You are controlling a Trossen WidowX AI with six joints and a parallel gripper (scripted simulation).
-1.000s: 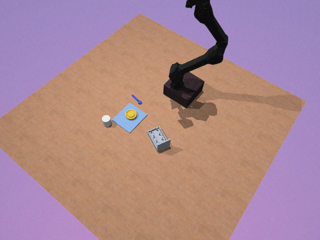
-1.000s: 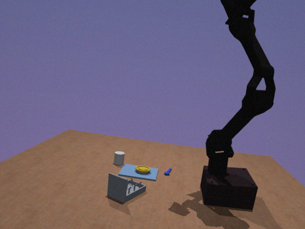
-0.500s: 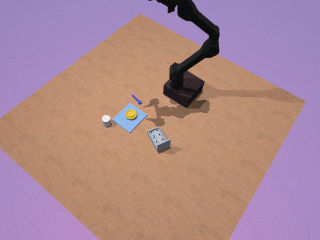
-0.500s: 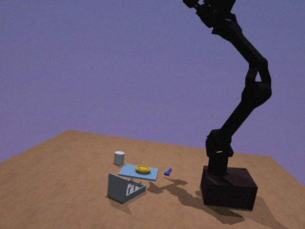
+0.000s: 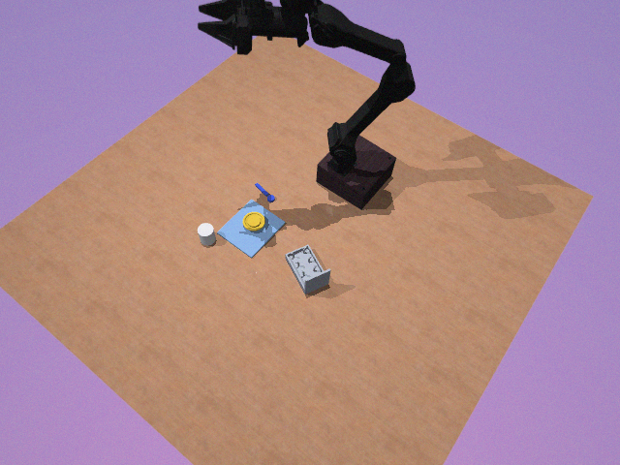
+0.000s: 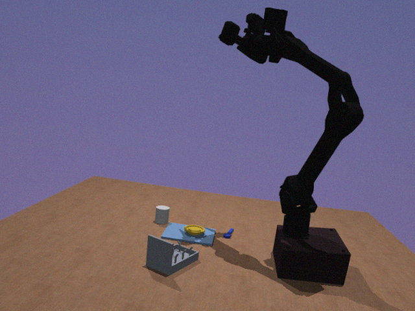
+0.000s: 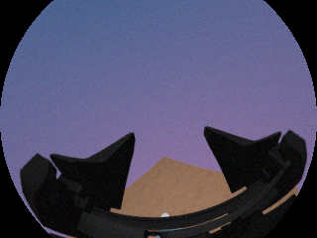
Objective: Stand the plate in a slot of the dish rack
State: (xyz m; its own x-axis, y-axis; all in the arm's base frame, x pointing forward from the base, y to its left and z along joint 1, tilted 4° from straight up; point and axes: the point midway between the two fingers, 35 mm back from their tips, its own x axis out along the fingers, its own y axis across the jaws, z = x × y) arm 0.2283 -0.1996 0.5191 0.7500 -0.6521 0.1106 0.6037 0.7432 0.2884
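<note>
The yellow plate lies 59 cm below my gripper tip, 12 cm to the left of it and 1 cm ahead of it. Round my gripper tip: white cup (58 cm below, 14 cm ahead, 7 cm to the left); then grey dish rack (58 cm below, 34 cm to the left, 2 cm ahead); then blue spoon (60 cm below, 9 cm behind, 7 cm to the left).
</note>
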